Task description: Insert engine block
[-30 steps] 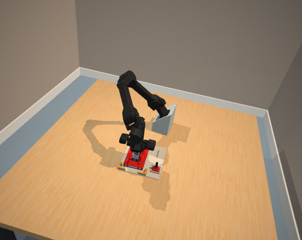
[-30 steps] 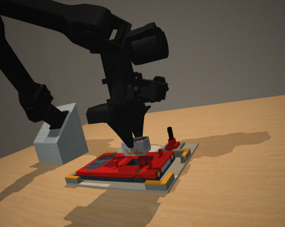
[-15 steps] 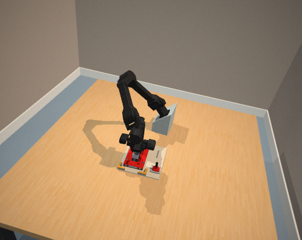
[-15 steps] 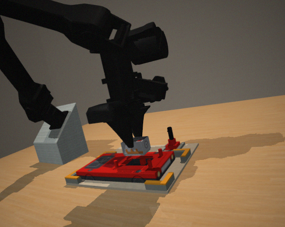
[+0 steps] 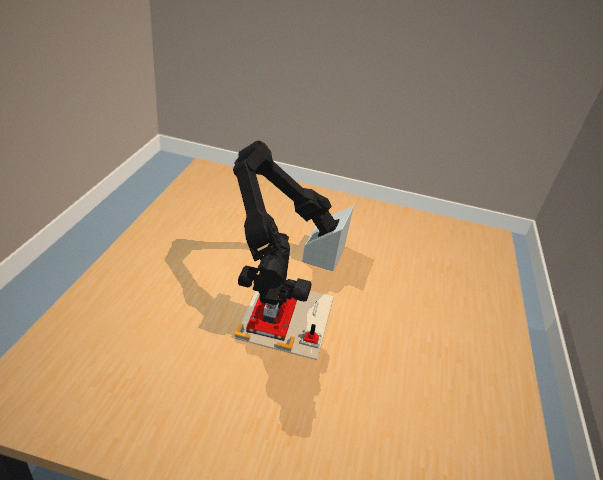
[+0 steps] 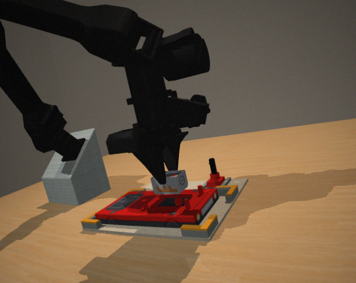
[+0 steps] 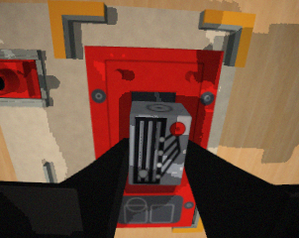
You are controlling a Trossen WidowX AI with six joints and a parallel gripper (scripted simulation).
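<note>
Now: gripper tip 10 mm above the grey engine block. From my gripper tip the other things lie so: pale base plate (30 mm behind, 20 mm to the left, 50 mm below).
</note>
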